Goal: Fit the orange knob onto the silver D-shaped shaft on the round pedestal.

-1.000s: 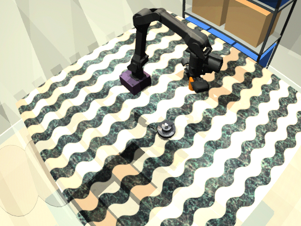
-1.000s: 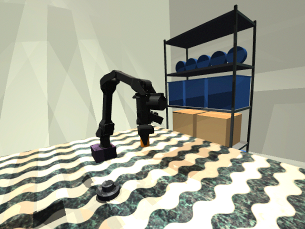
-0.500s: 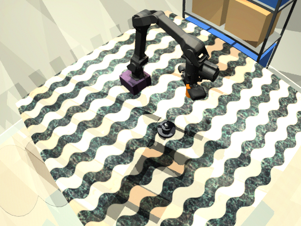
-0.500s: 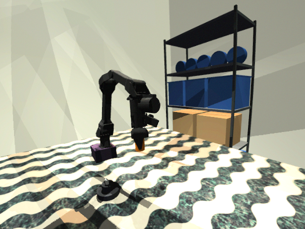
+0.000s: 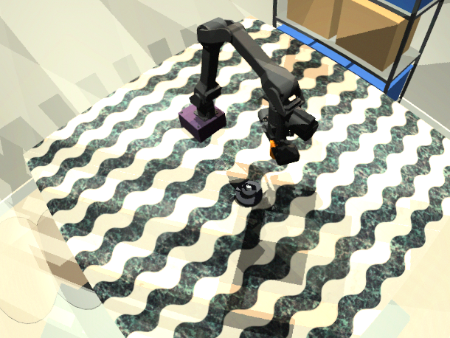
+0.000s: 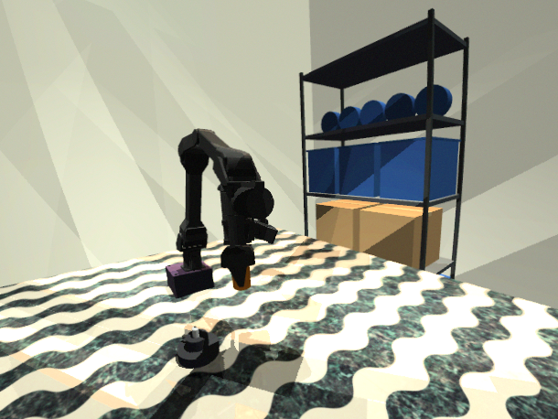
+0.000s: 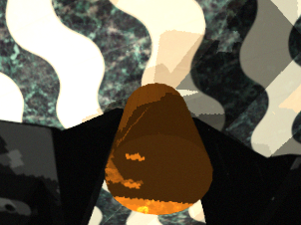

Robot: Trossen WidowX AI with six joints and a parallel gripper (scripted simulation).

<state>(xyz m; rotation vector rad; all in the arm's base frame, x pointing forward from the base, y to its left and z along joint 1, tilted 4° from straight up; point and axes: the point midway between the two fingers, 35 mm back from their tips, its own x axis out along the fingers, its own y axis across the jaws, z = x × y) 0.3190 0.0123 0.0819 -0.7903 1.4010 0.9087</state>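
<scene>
Right now my gripper tip is 11 cm to the left of the round grey pedestal and 10 cm above it. The rest, counted from my gripper tip: orange knob (3 cm above).
</scene>
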